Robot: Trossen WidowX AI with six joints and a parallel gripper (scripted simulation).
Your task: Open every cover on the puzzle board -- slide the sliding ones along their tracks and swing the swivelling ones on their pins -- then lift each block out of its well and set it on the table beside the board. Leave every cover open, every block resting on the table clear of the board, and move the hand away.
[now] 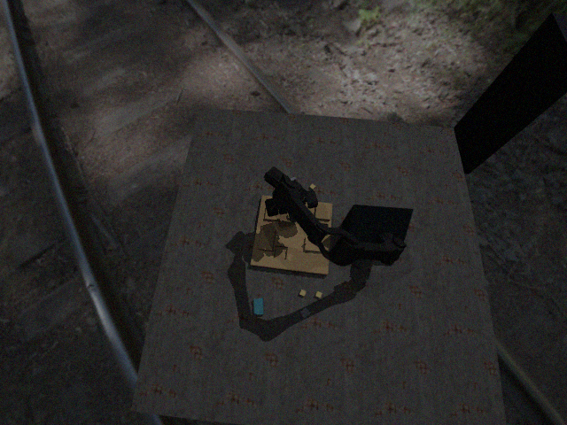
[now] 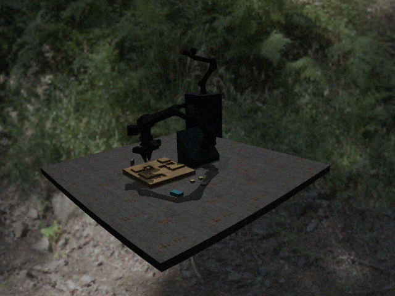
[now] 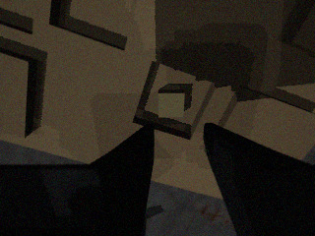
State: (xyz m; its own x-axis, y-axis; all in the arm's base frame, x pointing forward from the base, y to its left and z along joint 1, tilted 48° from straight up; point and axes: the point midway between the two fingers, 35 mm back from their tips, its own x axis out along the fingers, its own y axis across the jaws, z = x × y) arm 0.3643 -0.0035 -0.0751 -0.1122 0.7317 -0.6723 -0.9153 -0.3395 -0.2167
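Right now my gripper tip is 50 mm to the right of the tan puzzle board, 40 mm above it and 30 mm past it. Also, from my gripper tip: teal block: 370 mm to the left, 50 mm below, 50 mm ahead.
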